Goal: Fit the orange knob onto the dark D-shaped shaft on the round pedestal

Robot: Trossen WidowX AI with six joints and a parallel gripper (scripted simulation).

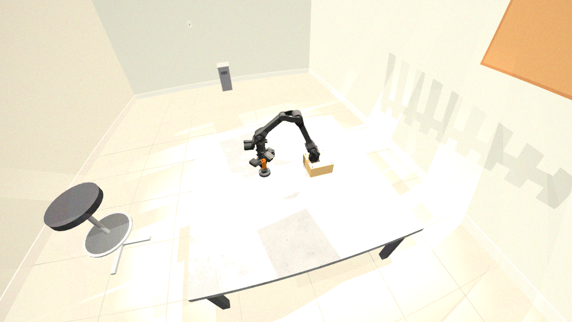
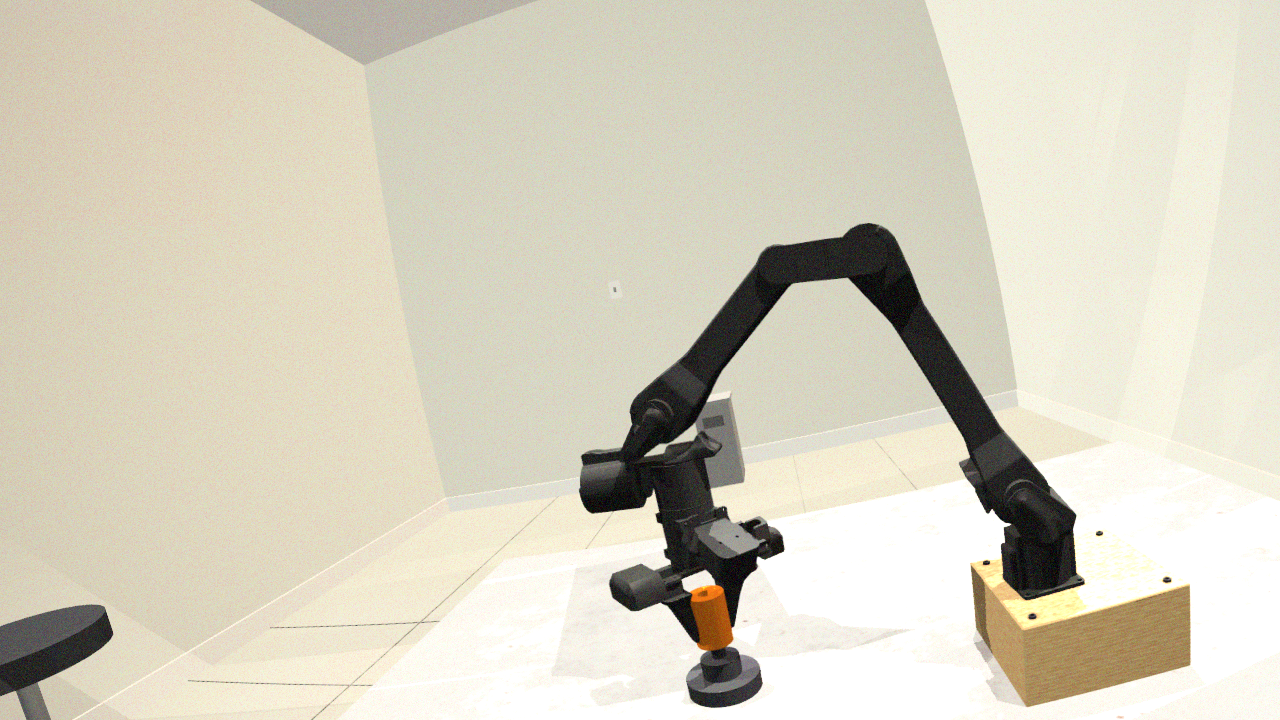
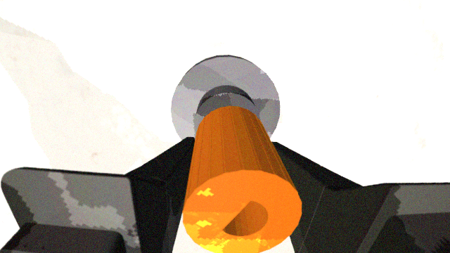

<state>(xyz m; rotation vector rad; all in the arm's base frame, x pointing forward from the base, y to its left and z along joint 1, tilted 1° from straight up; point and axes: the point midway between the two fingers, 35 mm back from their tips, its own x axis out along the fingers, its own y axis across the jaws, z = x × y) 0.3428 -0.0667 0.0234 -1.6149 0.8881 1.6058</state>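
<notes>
The orange knob is 20 mm above my gripper tip. The rest, counted from my gripper tip: dark shaft: 40 mm below.
</notes>
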